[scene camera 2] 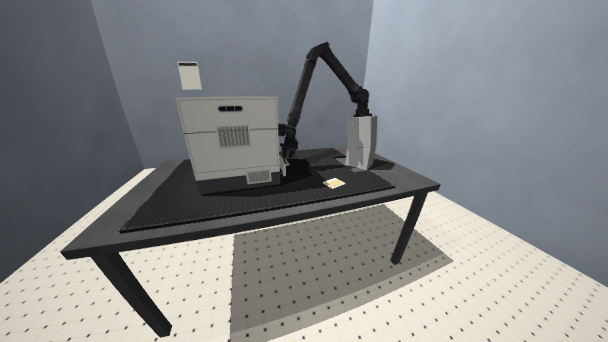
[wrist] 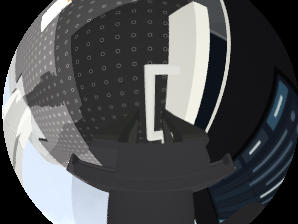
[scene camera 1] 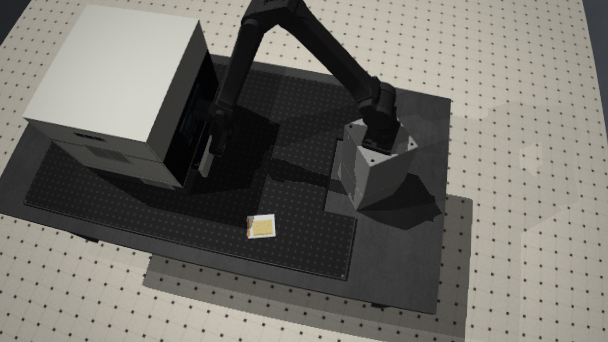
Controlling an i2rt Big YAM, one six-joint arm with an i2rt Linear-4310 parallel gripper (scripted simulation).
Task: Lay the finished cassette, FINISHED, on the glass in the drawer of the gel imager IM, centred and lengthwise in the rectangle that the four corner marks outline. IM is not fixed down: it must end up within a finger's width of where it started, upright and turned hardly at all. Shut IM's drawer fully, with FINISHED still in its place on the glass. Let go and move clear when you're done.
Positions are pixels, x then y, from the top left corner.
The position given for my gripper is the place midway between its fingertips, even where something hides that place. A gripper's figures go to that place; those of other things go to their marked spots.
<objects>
My gripper (wrist: 150, 112): 13 cm from the lens. A gel imager IM (wrist: 247, 99): 11 cm from the lens.
</objects>
